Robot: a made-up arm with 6 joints.
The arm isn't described. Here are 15 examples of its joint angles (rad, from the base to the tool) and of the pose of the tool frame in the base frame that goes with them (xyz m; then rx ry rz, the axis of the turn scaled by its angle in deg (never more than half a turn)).
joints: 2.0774 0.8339 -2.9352 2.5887 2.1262 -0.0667
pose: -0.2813 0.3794 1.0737 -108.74 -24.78 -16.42
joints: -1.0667 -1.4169 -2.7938 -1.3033 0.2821 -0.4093
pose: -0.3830 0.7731 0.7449 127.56 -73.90 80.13
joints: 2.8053 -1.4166 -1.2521 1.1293 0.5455 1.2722
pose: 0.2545 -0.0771 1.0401 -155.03 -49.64 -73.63
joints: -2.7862 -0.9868 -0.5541 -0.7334 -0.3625 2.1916
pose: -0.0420 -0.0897 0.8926 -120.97 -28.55 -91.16
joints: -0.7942 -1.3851 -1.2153 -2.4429 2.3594 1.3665
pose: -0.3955 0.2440 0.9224 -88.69 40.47 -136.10
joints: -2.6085 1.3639 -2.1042 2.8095 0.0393 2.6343
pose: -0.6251 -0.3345 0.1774 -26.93 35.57 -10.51
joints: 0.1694 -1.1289 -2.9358 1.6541 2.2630 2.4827
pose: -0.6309 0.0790 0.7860 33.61 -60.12 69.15
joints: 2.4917 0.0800 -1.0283 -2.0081 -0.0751 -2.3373
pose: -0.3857 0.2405 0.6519 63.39 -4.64 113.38
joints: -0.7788 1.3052 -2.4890 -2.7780 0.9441 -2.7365
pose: 0.6305 -0.6511 0.5087 -96.62 -69.52 -11.67
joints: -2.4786 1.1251 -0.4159 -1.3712 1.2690 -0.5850
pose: -0.1803 0.0362 0.2592 81.62 -42.73 73.19
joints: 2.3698 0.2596 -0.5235 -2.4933 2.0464 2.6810
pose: -0.2110 0.4106 0.6251 16.99 155.15 -73.93
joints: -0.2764 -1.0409 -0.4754 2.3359 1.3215 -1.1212
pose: 0.1306 0.0719 0.8730 6.28 -140.49 48.72
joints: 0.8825 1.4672 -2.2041 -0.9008 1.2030 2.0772
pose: 0.5569 0.4870 0.1387 -50.00 -8.56 49.57
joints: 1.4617 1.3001 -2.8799 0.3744 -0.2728 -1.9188
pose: 0.1613 0.8395 0.7171 89.10 75.04 -70.59
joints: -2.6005 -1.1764 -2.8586 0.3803 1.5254 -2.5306
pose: 0.5844 0.2909 0.9840 21.75 156.74 57.06
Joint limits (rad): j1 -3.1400..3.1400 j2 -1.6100..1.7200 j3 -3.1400..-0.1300 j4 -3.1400..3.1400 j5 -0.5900..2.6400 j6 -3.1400..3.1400
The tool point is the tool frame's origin. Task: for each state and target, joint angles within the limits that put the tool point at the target. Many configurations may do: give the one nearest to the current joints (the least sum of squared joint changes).
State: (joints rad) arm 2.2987 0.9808 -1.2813 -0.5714 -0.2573 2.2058
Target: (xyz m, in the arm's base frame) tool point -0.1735 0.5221 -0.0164
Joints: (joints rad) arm 1.8764 1.5478 -1.4851 -0.4608 -0.1488 2.2073
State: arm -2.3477 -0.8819 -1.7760 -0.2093 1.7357 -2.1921
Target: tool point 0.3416 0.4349 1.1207
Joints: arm -2.2973 -1.0875 -2.5342 -0.2895 1.0720 -2.2016
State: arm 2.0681 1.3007 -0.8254 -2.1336 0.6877 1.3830
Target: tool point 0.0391 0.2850 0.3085
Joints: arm 1.7952 0.5997 -0.3773 -2.0042 0.8690 1.3769
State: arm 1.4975 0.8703 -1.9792 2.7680 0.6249 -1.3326
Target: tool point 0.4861 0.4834 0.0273
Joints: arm 0.8037 1.5197 -1.8552 2.7929 0.5493 -1.3274
